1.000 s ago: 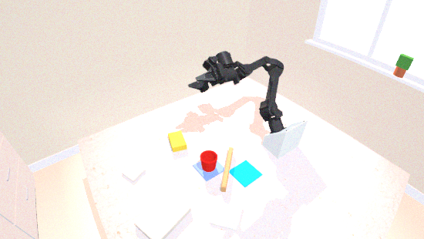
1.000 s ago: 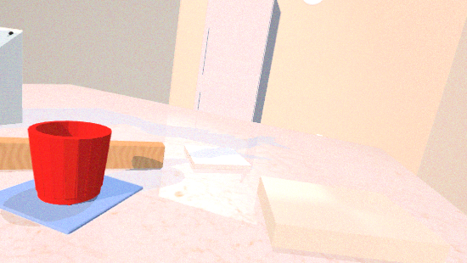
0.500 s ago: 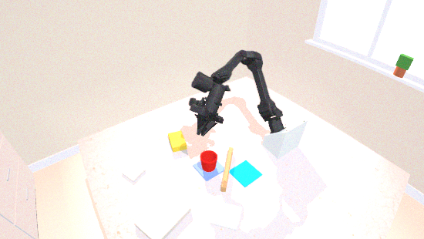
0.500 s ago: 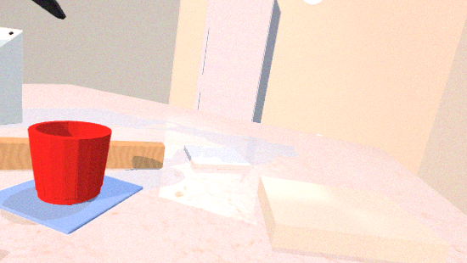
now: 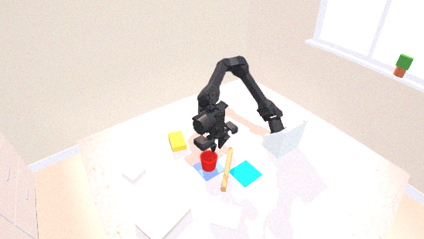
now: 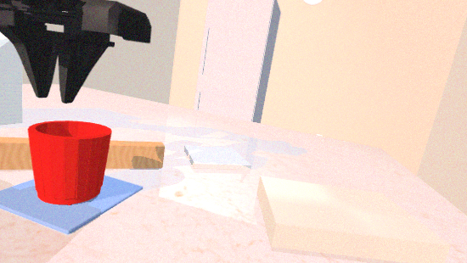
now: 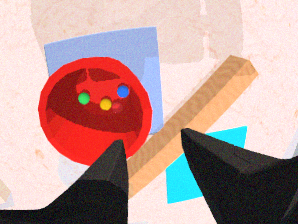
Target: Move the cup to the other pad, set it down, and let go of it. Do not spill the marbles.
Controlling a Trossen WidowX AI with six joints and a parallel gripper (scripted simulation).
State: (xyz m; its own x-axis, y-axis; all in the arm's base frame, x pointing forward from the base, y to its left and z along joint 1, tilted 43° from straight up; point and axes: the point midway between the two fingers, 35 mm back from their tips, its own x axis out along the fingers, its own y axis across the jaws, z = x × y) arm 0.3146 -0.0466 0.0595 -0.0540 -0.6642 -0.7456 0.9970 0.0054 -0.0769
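My gripper tip is 3 cm short of the red cup, 1 cm to the left of it and 6 cm above it. The rest, counted from my gripper tip: light blue pad 3 cm ahead, 11 cm below; cyan pad 8 cm behind, 11 cm to the left, 11 cm below; wooden bar 2 cm behind, 5 cm to the left, 9 cm below.
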